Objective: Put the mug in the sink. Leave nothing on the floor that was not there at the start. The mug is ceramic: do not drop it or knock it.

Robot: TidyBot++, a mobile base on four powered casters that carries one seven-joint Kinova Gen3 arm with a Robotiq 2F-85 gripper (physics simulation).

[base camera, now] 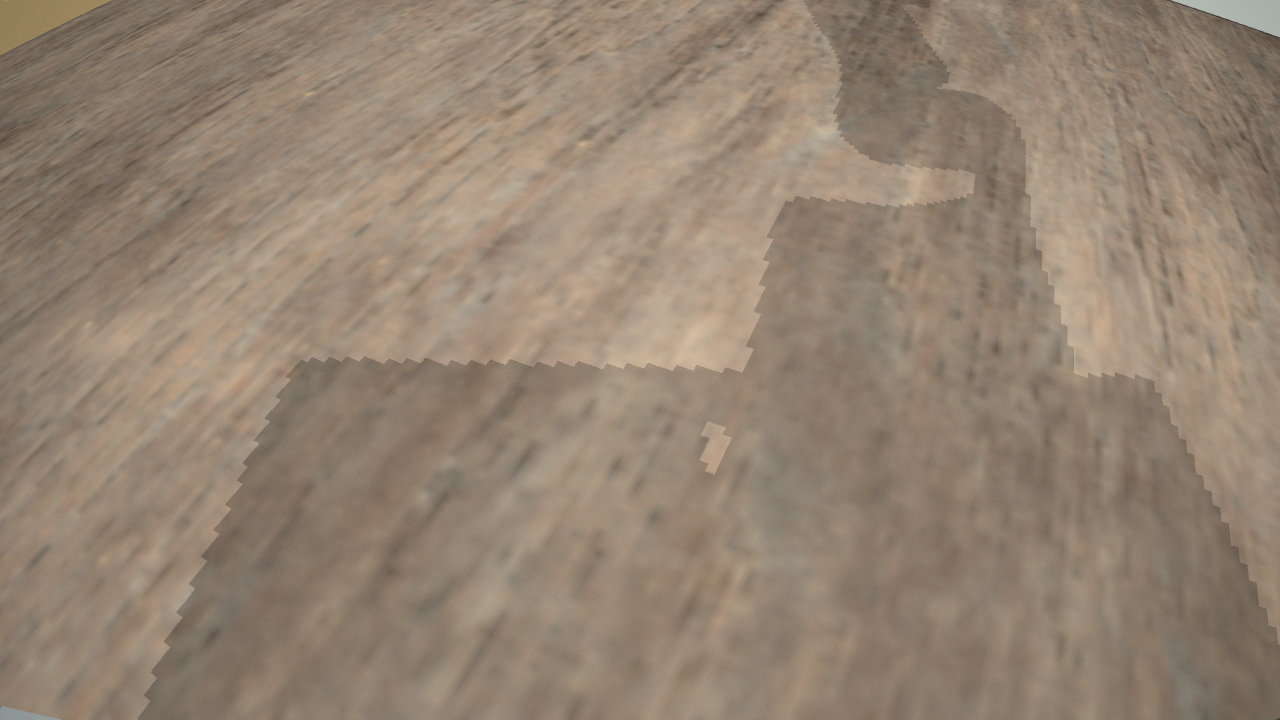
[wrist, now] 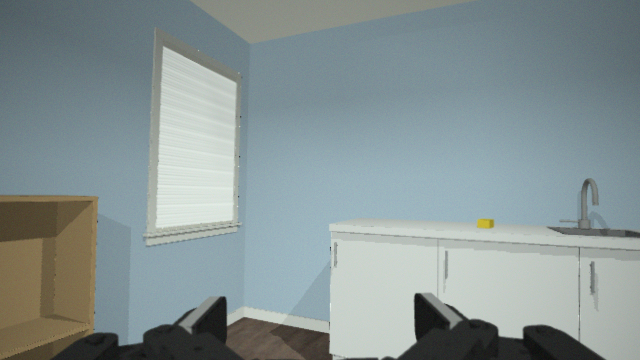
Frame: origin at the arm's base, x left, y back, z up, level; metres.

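Where they show: gripper, fingertip midpoint: [wrist: 320, 316].
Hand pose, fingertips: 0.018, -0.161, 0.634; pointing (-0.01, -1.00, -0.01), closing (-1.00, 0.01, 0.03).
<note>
After its pixels a point has its place, as x, y, z.
The sink [wrist: 607, 232] @(-1.550, -1.729, 0.501) is a dark basin set in the white counter at the right edge of the wrist view, with a grey curved faucet [wrist: 584, 205] @(-1.488, -1.806, 0.643) behind it. Part of the sink is cut off by the frame. My gripper [wrist: 320, 316] @(0.018, -0.161, 0.634) is open, with its two dark fingers wide apart at the bottom of the wrist view and nothing between them. It is some way from the counter. The mug does not show in either view.
The white counter [wrist: 382, 226] @(-0.346, -1.818, 0.513) with cabinet doors stands along the back wall and bears a yellow block [wrist: 485, 223] @(-0.905, -1.784, 0.539). A wooden shelf unit [wrist: 94, 260] @(0.974, -1.425, 0.386) stands at the left. A window [wrist: 197, 140] @(0.886, -2.359, 1.059) is on the left wall. Shadows fall on the wood floor [base camera: 447, 223] @(0.151, -0.586, -0.396).
</note>
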